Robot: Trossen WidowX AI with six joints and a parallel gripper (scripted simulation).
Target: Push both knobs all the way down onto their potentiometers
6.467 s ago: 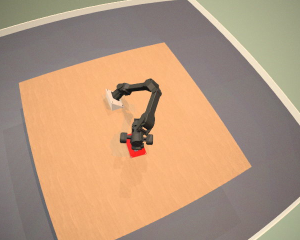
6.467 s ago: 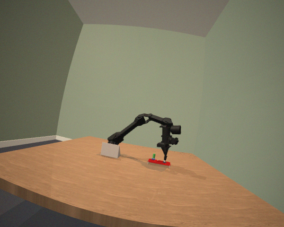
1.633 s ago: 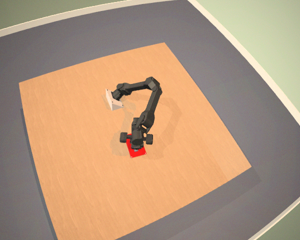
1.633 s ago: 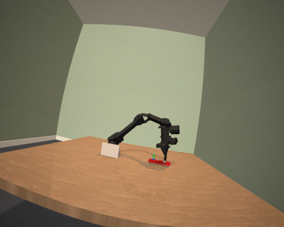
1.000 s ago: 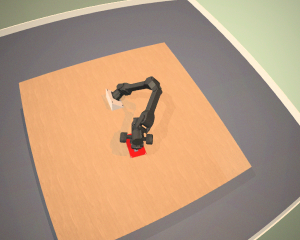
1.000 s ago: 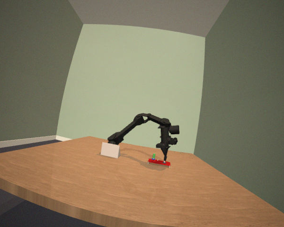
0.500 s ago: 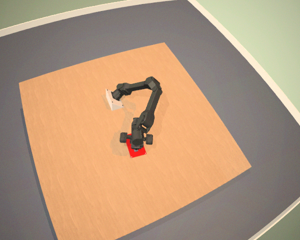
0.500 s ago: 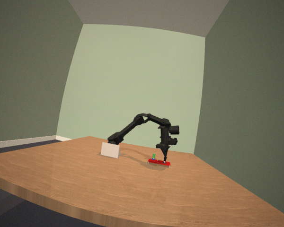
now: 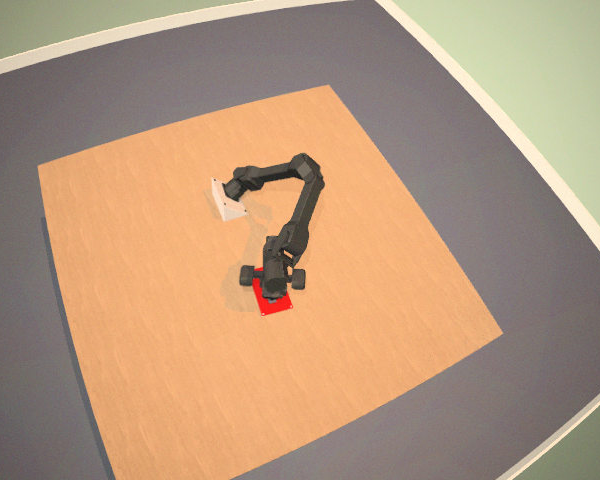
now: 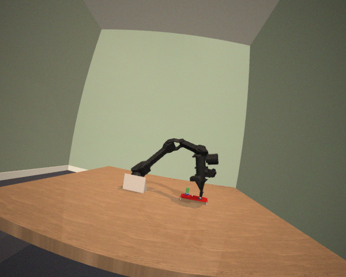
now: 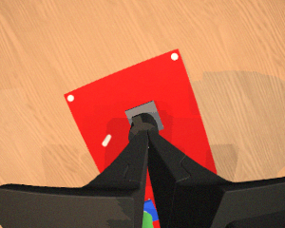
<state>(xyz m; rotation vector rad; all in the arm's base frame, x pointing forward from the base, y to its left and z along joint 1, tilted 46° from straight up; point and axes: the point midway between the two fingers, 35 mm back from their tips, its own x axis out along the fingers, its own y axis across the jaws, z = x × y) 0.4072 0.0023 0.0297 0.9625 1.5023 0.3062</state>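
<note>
The black knob is 2 cm below my gripper tip. The rest, counted from my gripper tip: green knob 8 cm behind, 3 cm to the left, 2 cm below.
</note>
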